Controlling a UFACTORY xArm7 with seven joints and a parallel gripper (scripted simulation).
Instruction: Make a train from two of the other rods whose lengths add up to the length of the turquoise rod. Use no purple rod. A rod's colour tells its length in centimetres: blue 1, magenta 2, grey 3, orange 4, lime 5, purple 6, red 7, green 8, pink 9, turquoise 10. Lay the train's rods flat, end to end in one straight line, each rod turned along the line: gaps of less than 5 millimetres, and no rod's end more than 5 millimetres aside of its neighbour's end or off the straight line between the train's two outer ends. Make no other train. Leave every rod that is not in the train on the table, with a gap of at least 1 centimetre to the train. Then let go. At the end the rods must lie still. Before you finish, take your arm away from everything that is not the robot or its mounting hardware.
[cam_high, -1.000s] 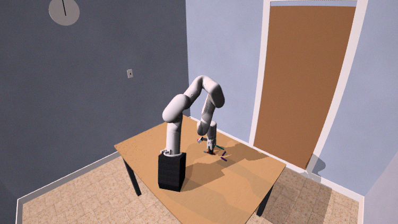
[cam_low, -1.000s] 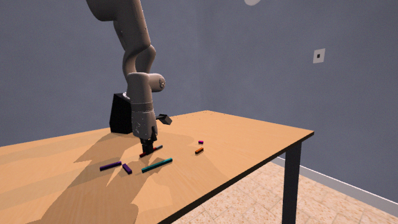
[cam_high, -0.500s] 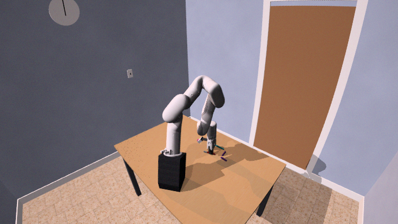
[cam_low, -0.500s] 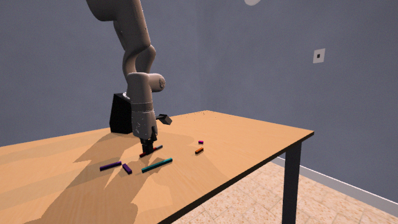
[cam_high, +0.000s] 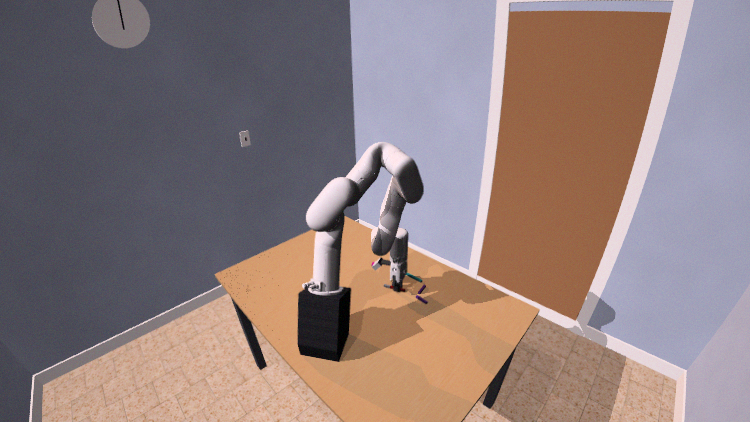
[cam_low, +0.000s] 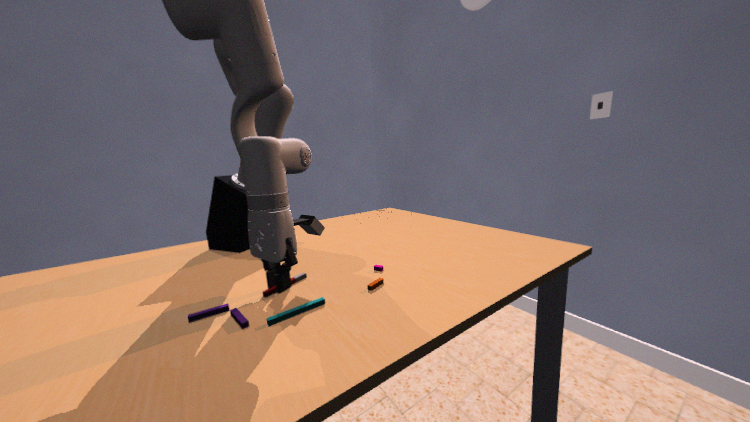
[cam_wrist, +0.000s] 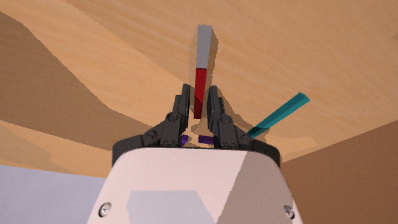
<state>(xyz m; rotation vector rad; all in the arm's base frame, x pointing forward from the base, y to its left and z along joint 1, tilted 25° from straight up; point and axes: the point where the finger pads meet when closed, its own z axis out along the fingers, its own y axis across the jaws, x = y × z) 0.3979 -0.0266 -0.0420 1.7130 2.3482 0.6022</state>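
The red rod lies 2 cm below my hand. Round my hand: orange rod: 12 cm ahead, 16 cm to the left, 2 cm below; turquoise rod: 11 cm ahead, 2 cm below; grey rod: 2 cm behind, 5 cm to the left, 2 cm below.
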